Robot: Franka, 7 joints.
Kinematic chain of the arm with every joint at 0, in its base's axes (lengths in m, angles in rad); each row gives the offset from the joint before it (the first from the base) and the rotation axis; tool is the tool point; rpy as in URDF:
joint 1: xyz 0 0 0.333 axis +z
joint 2: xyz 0 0 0 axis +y
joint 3: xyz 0 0 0.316 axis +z
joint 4: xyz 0.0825 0 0 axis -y
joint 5: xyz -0.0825 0 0.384 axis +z
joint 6: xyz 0 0 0 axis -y
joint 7: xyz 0.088 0 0 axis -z
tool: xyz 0 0 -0.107 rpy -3.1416 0 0
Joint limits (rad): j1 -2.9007..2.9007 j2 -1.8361..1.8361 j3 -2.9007..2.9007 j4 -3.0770..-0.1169 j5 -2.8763..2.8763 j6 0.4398..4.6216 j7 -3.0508..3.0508
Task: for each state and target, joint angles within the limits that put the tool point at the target. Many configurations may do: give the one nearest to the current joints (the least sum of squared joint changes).
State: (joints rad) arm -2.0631 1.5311 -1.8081 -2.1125 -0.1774 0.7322 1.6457
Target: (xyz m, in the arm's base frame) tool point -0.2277 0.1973 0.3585
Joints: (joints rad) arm -2.3110 1.5155 -1.6169 -2.3736 -0.0805 0.8038 1.6457
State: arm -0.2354 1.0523 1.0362 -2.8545 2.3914 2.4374 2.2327
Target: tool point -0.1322 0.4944 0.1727
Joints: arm 0.4387 1.2729 1.2015 -2.3063 2.4090 2.2998 2.2327
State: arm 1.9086 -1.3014 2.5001 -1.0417 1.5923 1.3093 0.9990
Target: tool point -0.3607 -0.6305 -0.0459
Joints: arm 1.3619 -1.6382 2.3460 -0.8475 1.7307 1.8169 0.9990
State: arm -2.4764 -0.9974 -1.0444 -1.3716 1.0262 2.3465 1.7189
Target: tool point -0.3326 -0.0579 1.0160
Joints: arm -2.1206 -0.4846 -0.4935 -1.3460 1.0434 2.2755 1.7189
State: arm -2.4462 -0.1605 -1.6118 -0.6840 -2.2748 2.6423 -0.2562
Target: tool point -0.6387 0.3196 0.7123
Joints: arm -2.8924 0.7026 -1.2674 -1.0343 -2.2643 2.6411 -0.2562
